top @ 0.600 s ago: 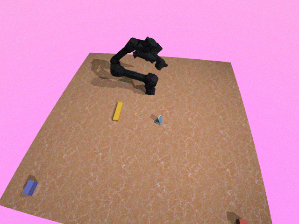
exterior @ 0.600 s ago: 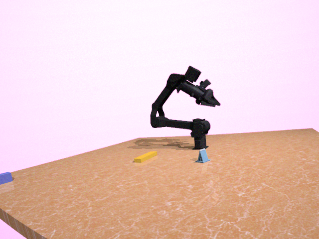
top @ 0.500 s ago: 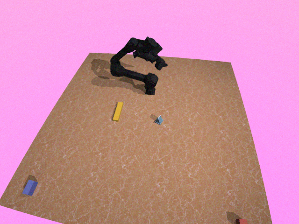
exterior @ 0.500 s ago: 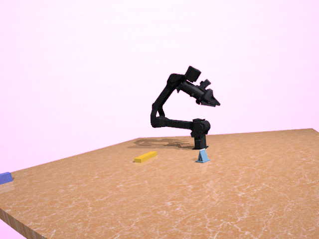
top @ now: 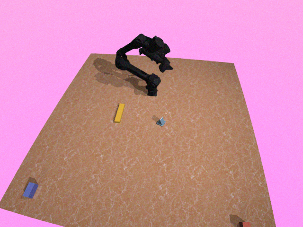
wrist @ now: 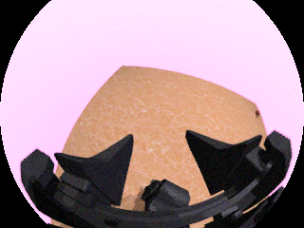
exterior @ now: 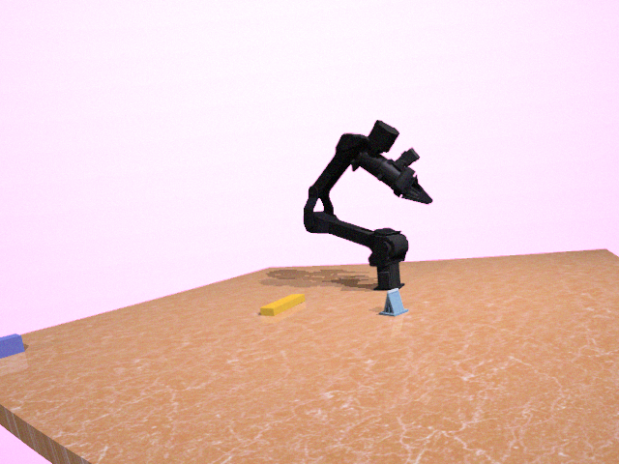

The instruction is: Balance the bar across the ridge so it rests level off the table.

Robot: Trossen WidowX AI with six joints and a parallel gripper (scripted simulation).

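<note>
Right now the yellow bar is 290 mm to the right of my gripper tip, 260 mm ahead of it and 190 mm below it. From my gripper tip the other things lie so: blue block: 790 mm ahead, 610 mm to the right, 180 mm below; then red block: 790 mm ahead, 390 mm to the left, 180 mm below.
</note>
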